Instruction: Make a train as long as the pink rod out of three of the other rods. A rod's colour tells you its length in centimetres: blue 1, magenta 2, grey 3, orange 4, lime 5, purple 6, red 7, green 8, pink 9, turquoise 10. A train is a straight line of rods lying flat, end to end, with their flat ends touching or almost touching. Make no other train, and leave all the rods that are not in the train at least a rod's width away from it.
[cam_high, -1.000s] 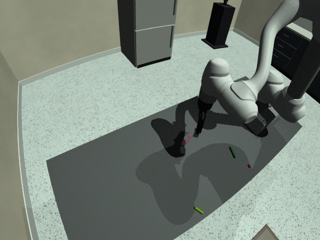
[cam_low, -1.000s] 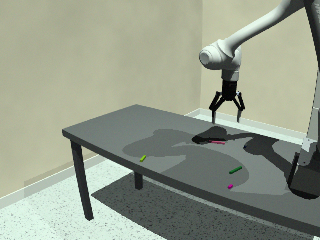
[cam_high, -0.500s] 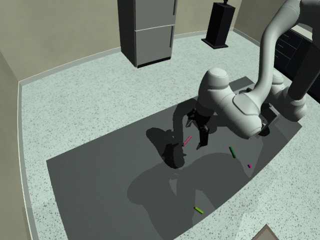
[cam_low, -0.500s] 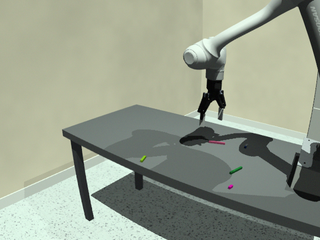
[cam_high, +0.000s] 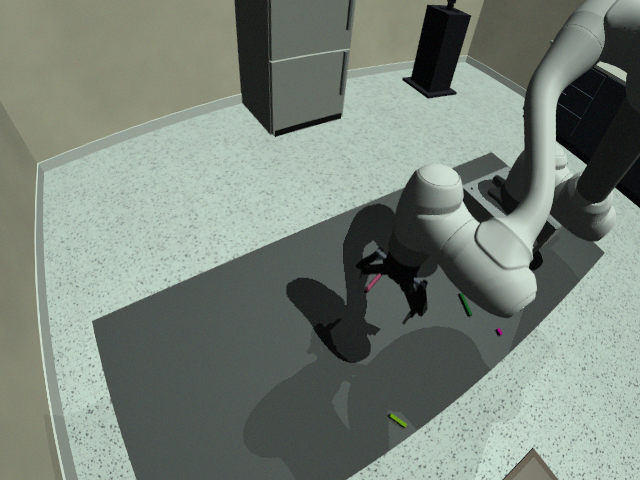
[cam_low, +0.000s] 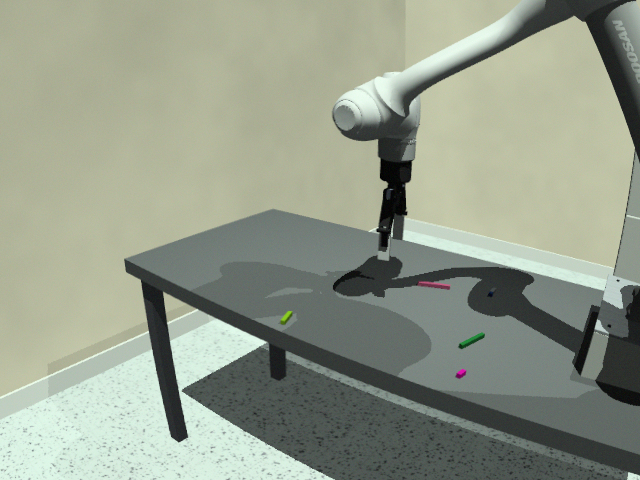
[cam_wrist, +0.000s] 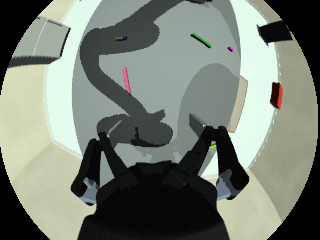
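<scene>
My gripper is now 27 cm to the right of the lime rod, 13 cm above it and 9 cm short of it. The rest, counted from my hand: blue rod 23 cm behind, 17 cm to the right, 13 cm below; pink rod 13 cm below, 12 cm to the right, 7 cm behind; grey rod 22 cm behind, 19 cm to the right, 13 cm below.
</scene>
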